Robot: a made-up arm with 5 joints.
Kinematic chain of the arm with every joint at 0, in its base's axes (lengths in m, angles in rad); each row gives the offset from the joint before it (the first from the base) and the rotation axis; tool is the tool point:
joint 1: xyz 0 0 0.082 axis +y
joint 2: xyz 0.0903 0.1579 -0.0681 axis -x
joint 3: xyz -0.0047 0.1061 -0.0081 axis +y
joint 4: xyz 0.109 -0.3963 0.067 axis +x
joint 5: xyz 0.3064 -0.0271 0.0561 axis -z
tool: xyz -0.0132 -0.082 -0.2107
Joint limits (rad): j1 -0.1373..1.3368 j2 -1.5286..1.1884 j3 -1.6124..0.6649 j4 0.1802..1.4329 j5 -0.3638..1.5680
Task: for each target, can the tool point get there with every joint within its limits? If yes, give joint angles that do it. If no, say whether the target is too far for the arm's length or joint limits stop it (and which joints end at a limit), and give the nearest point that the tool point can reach.
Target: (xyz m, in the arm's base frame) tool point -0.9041 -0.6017 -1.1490
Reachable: no: too far | nearest point -0.3594 -0.1182 -0.4232 | short by 1.028 m
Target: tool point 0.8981 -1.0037 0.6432
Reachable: no: too far | nearest point 0.3939 -0.2832 0.2598 | short by 0.959 m
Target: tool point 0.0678 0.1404 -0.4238
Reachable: yes | joints 0.8387 -1.1775 -0.0346 0.7937 1.2293
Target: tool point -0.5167 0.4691 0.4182
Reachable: no: joint limits stop it (at a limit: joint 1, joint 3, joint 4, joint 5) | nearest point 0.0087 0.3518 0.3113 | short by 0.549 m
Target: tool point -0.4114 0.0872 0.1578
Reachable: no: joint limits stop it (at a limit: joint 1, joint 2, joint 3, joint 4, joint 5) | nearest point -0.1788 -0.1713 -0.0017 | short by 0.383 m
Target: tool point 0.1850 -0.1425 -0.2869
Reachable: yes | joints 1.1553 -0.2549 -0.7715 0.6084 0.7035
